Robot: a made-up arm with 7 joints.
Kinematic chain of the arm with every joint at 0, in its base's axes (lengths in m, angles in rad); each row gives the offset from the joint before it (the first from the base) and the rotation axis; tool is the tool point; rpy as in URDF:
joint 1: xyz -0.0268 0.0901 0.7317 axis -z
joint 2: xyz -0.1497 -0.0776 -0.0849 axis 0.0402 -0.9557 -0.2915
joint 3: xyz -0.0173 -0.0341 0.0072 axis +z
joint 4: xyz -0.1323 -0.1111 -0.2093 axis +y
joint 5: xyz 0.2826 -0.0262 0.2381 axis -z
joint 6: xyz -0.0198 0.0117 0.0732 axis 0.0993 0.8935 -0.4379
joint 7: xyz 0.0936 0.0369 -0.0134 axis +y
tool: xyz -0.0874 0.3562 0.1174 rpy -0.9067 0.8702 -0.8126
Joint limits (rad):
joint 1: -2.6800..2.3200
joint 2: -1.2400..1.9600
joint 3: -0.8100..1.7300
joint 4: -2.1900..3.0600
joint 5: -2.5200..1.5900
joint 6: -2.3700..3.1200
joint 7: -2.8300..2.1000
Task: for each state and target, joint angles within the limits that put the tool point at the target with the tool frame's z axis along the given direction. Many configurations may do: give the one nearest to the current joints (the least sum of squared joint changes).
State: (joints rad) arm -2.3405 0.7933 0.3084 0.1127 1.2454 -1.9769 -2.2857
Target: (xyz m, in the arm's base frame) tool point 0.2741 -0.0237 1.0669 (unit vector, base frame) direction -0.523 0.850 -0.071
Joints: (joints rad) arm -2.6740 1.3473 0.3737 -0.5234 1.3286 -1.9981 -2.6667
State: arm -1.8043 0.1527 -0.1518 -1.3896 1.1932 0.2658 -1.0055
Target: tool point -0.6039 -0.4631 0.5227 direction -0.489 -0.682 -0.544
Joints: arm -1.2181 0.5734 -0.3775 -2.0228 0.9879 0.2070 -0.8580
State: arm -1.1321 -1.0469 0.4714 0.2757 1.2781 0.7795 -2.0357
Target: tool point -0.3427 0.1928 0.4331 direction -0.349 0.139 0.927
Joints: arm -1.1961 -0.7602 0.8350 -0.0348 1.0402 0.4287 -2.2622
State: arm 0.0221 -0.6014 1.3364 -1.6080 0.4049 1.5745 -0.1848
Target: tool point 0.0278 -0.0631 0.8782 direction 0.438 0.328 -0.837
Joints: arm 0.9144 -0.9629 1.0689 -1.1644 0.3869 2.1728 -0.2785
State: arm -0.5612 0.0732 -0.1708 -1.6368 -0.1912 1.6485 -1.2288
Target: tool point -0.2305 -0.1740 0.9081 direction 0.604 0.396 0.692
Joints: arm -1.2031 -0.0243 0.0012 -1.2370 -0.1042 2.0320 -1.0997
